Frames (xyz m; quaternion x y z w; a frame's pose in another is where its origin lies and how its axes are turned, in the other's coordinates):
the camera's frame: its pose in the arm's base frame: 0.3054 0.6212 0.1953 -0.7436 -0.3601 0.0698 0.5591
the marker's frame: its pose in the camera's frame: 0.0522 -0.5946 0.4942 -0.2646 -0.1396 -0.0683 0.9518
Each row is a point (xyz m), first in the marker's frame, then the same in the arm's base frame.
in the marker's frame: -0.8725 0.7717 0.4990
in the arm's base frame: -0.1971 0.3353 -0.4495
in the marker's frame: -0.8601 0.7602 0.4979
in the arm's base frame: -0.1993 0.3491 -0.4399
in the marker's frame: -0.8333 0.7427 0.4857
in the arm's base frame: -0.1950 0.3720 -0.4148
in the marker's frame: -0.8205 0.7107 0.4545
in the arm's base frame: -0.2027 0.3801 -0.3697
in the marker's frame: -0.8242 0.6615 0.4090
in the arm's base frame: -0.2275 0.3744 -0.3076
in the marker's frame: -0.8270 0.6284 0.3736
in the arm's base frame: -0.2427 0.3681 -0.2619
